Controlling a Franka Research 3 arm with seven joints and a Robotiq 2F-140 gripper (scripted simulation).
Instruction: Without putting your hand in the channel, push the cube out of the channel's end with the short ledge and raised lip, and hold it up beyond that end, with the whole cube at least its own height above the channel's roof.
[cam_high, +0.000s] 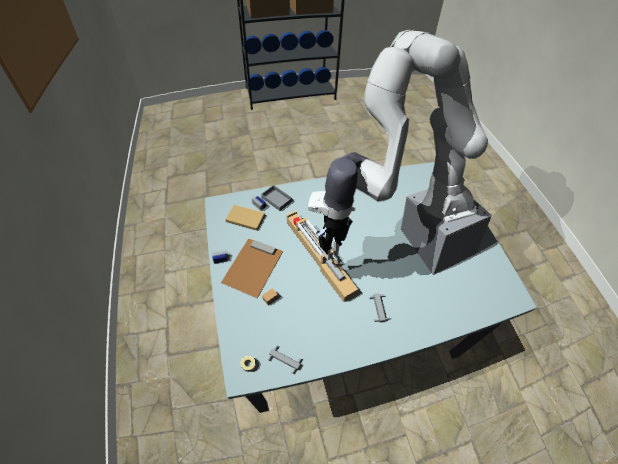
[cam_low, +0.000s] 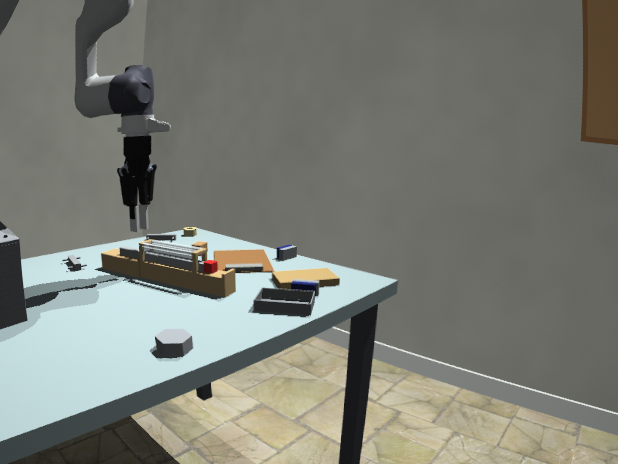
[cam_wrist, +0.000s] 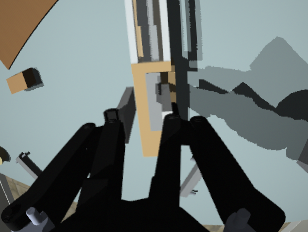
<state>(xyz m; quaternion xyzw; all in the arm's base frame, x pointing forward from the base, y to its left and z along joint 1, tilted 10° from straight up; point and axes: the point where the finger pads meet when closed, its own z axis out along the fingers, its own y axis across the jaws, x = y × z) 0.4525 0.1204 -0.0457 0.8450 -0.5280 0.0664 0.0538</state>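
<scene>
Right now the red cube is 100 mm ahead of my hand, 210 mm to the right of it and 100 mm below it. The rest, counted from my hand: small wooden block: 230 mm ahead, 100 mm to the left, 140 mm below; wooden channel: 50 mm ahead, 110 mm to the right, 100 mm below; grey tray: 180 mm ahead, 400 mm to the right, 140 mm below.
</scene>
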